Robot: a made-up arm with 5 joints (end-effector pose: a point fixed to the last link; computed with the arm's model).
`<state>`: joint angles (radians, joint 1 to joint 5).
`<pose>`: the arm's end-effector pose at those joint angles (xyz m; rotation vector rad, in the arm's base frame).
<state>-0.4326 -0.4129 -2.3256 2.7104 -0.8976</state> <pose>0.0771 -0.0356 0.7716 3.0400 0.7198 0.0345</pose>
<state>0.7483 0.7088 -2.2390 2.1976 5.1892</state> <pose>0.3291 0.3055 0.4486 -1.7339 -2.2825 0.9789</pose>
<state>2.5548 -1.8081 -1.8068 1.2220 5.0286</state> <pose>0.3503 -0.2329 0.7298 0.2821 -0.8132 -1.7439</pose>
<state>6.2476 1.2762 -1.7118 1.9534 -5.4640</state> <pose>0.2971 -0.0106 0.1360 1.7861 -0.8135 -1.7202</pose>
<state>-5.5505 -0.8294 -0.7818 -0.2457 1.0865</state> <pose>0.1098 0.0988 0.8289 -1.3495 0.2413 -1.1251</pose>
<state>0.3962 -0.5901 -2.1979 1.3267 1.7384</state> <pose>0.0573 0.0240 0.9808 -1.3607 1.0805 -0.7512</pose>
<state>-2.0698 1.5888 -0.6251 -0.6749 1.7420</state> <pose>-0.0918 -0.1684 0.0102 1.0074 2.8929 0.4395</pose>
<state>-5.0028 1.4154 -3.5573 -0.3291 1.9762</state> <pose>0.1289 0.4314 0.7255 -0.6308 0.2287 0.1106</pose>
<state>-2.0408 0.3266 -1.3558 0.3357 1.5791</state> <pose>-0.2387 -0.4700 0.5419 -0.6672 -2.7366 0.9908</pose>
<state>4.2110 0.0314 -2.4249 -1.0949 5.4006</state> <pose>-0.0146 -0.0266 0.9702 -0.2877 0.1946 0.1849</pose>
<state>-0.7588 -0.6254 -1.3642 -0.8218 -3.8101</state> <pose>0.0026 -0.0024 0.9596 0.0162 0.3594 -1.4134</pose>
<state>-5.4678 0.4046 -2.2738 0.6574 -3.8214</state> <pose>0.3587 0.3809 0.8040 -1.3127 1.4159 0.0906</pose>
